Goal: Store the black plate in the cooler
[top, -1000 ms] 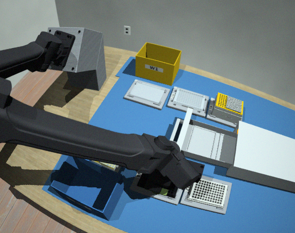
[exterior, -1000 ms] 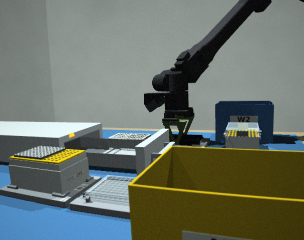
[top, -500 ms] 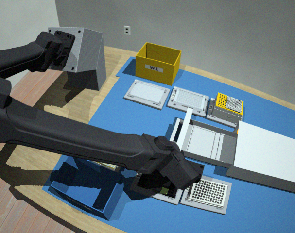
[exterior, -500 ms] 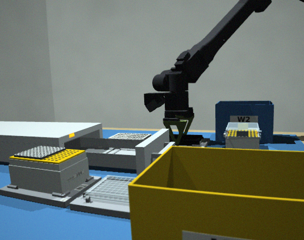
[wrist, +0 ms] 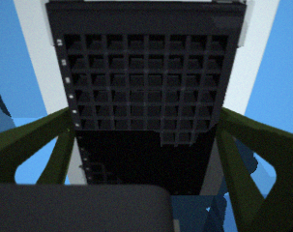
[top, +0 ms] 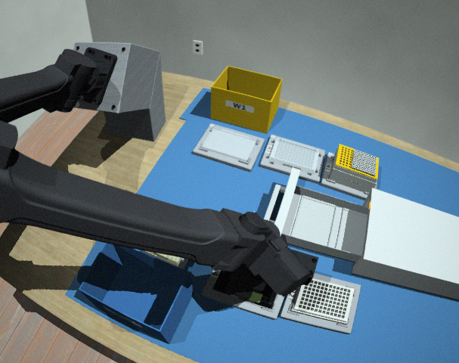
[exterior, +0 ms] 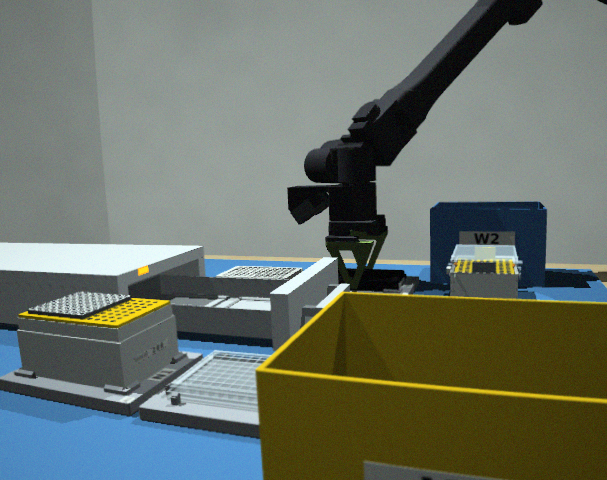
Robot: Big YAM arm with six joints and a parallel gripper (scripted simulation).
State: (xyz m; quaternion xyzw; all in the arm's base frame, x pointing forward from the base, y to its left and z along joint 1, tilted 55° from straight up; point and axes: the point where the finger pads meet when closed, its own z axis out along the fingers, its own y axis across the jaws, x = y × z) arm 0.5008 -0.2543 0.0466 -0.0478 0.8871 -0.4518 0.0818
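The black plate is right at my hand. Round my hand: white plate: 170 mm ahead, 10 mm to the left; work nest N4: 20 mm below; blue bin W2: 190 mm behind, 130 mm to the right, 20 mm above.
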